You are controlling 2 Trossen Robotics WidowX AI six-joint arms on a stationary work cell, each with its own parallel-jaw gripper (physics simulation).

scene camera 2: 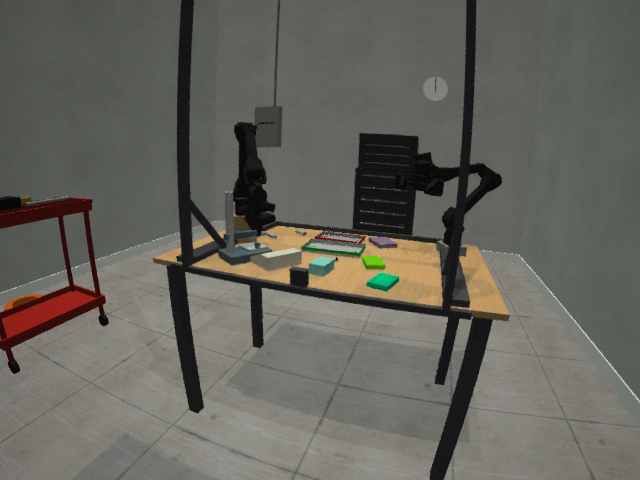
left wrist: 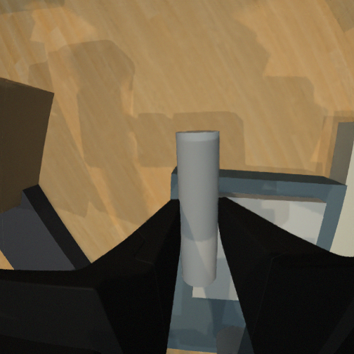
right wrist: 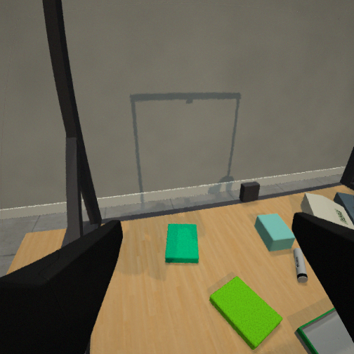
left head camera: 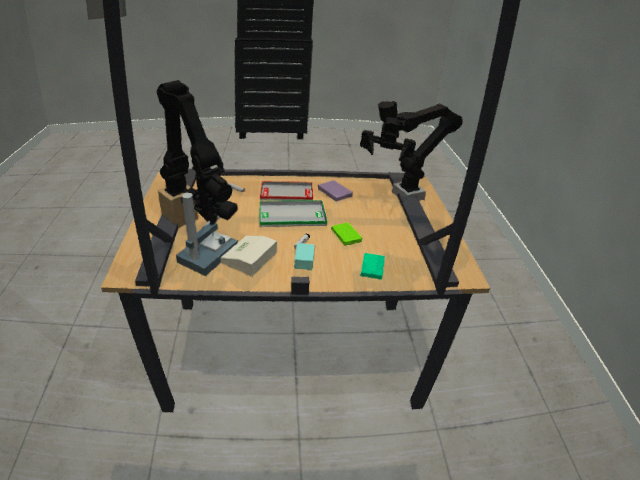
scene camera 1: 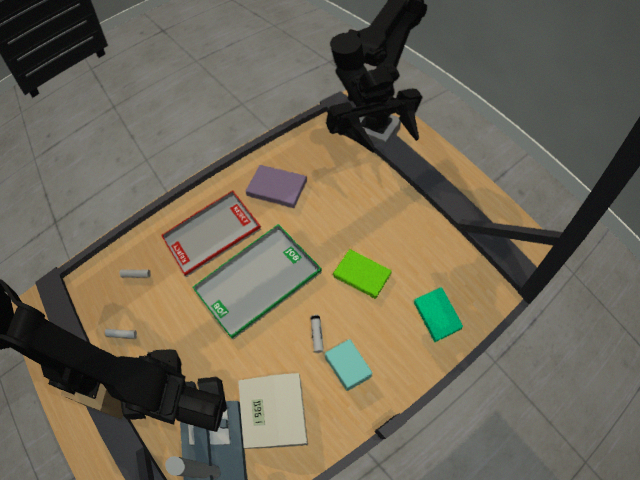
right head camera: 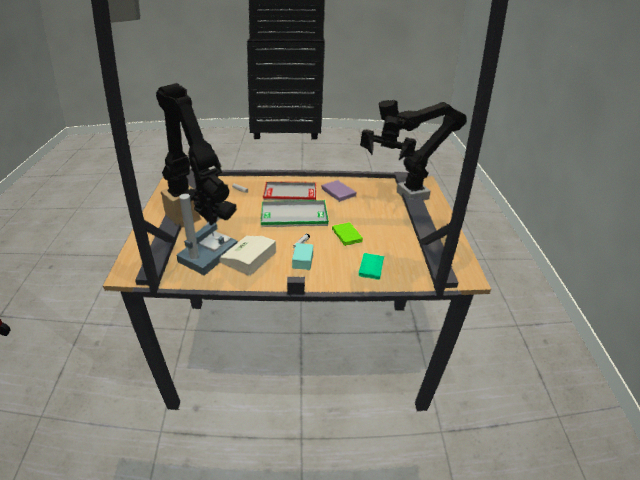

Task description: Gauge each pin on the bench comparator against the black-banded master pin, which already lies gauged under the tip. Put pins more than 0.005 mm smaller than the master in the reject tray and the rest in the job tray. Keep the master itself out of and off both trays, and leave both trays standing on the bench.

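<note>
My left gripper (left head camera: 212,221) (left wrist: 198,206) is shut on a plain grey pin (left wrist: 198,167), held over the blue-grey comparator (left head camera: 206,265) (scene camera 1: 235,457) (left wrist: 280,188). In scene camera 1 the arm hides the fingers. The master pin (scene camera 1: 316,335) (right wrist: 299,262), pale with a black band near one end, lies on the bench beside the turquoise block. Two grey pins (scene camera 1: 135,273) (scene camera 1: 120,333) lie at the left of the reject tray (scene camera 1: 222,250) (left head camera: 286,197) and job tray (scene camera 1: 276,302) (left head camera: 293,224). Both trays are empty. My right gripper (left head camera: 387,145) (scene camera 1: 394,143) (right wrist: 207,225) is open and empty, high above the bench.
The cream readout box (left head camera: 250,253) (scene camera 1: 279,428) stands right of the comparator; its digits are hard to read. Turquoise (scene camera 1: 348,364), lime (scene camera 1: 362,273), green (scene camera 1: 438,314) and purple (scene camera 1: 276,186) blocks lie on the bench. A wooden block (left head camera: 175,206) stands near the left arm's base.
</note>
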